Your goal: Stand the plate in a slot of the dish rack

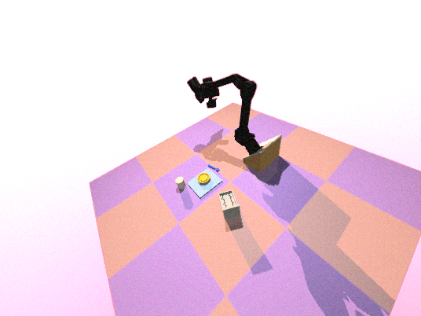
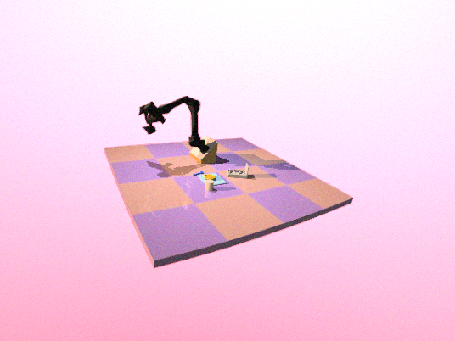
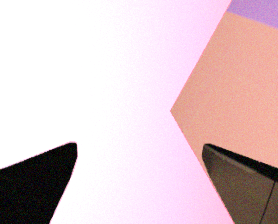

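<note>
Now: gripper tip 42 cm short of the yellow plate, 32 cm to the right of it and 26 cm above it. The rest, counted from my gripper tip: small blue utensil (32 cm ahead, 30 cm to the left, 28 cm below); then cream cup (53 cm ahead, 25 cm to the left, 25 cm below); then light blue mat (43 cm ahead, 33 cm to the left, 28 cm below).
</note>
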